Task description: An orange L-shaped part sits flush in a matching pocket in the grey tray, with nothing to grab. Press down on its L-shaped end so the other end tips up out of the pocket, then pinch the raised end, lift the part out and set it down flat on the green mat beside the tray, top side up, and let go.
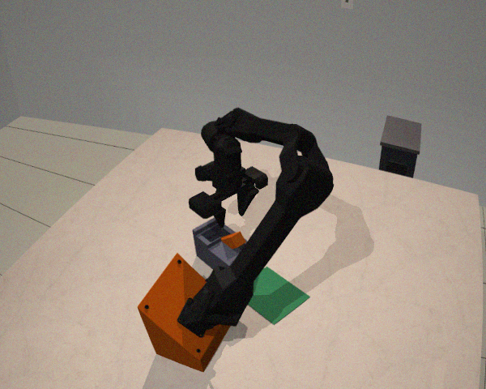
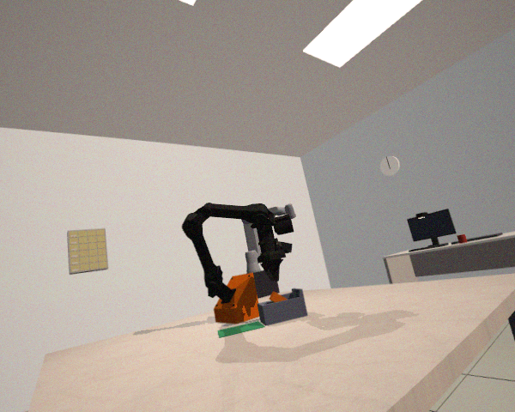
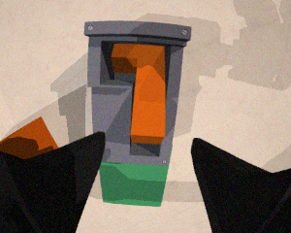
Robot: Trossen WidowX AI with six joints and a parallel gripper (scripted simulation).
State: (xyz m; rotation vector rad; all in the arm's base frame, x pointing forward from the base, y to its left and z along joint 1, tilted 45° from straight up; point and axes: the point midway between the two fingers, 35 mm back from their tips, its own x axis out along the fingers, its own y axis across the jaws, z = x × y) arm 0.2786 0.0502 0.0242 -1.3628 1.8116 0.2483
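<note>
The orange L-shaped part lies 3 cm to the left of my gripper tip and 9 cm below it. From my gripper tip the other things lie so: green mat (9 cm behind, 12 cm to the right, 15 cm below).
</note>
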